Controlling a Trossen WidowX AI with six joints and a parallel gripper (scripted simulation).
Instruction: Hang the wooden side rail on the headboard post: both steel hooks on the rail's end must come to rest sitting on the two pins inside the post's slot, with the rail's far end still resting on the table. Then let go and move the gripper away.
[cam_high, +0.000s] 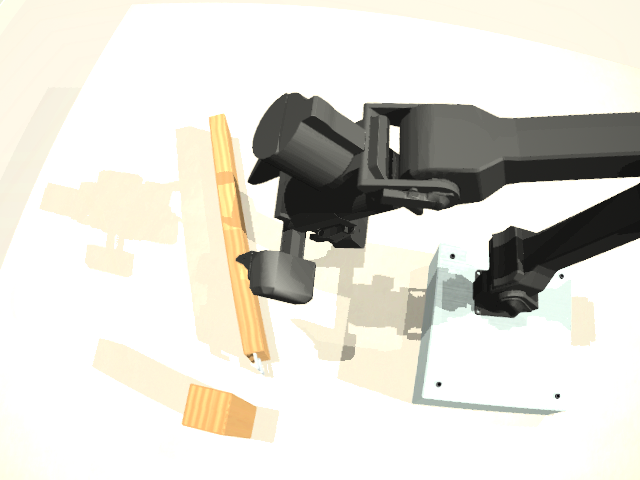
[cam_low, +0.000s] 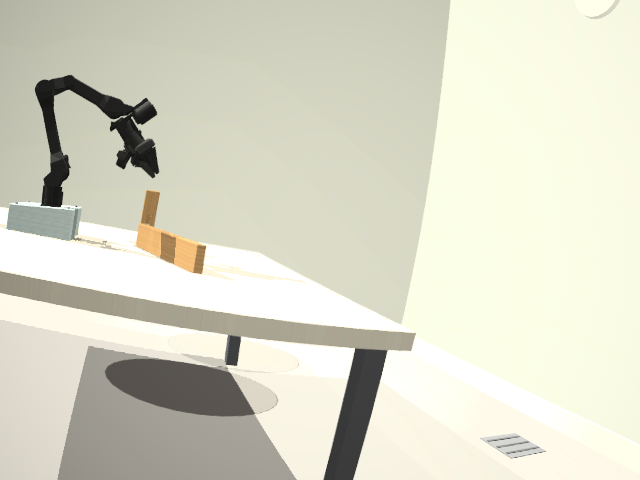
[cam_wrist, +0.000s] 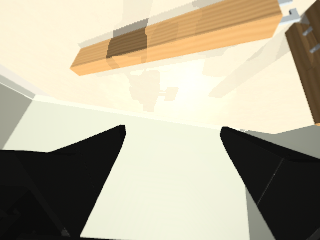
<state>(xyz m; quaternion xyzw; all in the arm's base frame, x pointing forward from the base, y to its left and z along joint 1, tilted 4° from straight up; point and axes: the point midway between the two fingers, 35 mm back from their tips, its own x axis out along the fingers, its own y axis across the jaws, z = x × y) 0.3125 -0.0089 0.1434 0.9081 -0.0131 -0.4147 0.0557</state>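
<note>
Right now the headboard post is 20 mm ahead of my gripper tip, 210 mm to the left of it and 140 mm below it.
</note>
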